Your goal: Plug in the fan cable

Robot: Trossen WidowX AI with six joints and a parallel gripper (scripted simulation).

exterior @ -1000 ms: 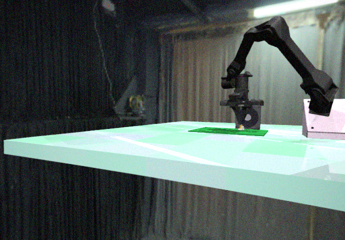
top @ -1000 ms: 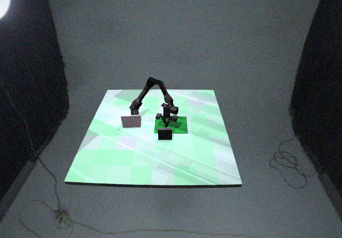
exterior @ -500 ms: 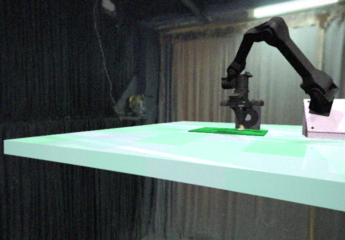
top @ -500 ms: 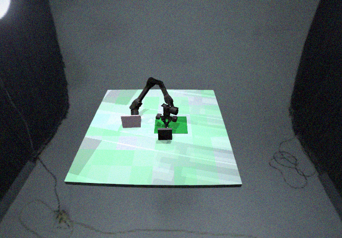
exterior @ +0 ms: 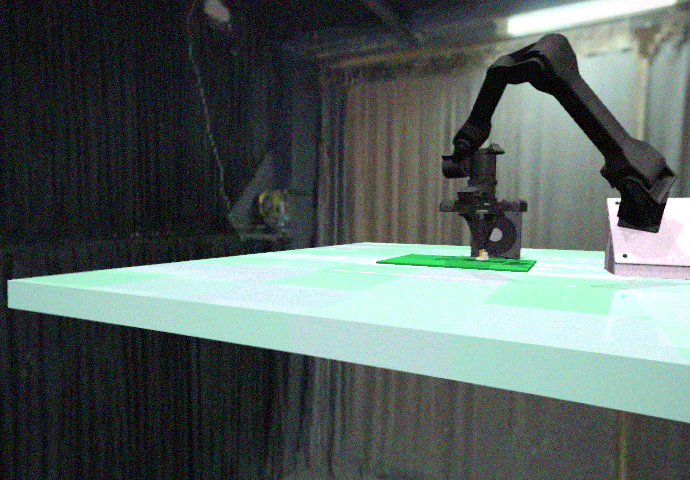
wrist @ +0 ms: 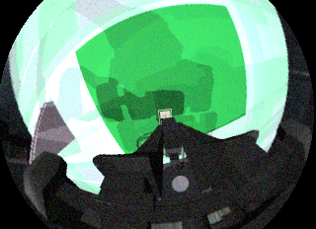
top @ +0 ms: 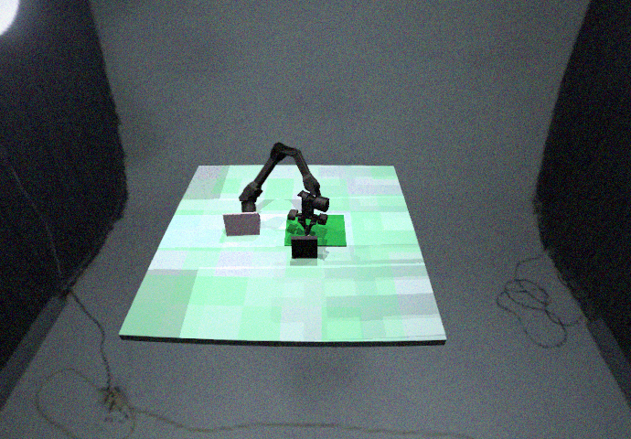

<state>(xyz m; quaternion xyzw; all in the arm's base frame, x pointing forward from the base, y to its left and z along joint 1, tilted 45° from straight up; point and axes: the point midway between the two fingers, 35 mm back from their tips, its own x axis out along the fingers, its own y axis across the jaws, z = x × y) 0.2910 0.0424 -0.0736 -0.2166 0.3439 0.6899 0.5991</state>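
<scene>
My gripper tip is 10 mm to the left of the black plug and 10 mm below it. Also, from my gripper tip: black fan (140 mm to the right, 20 mm above); green board (30 mm ahead, 50 mm to the left, 60 mm below).
</scene>
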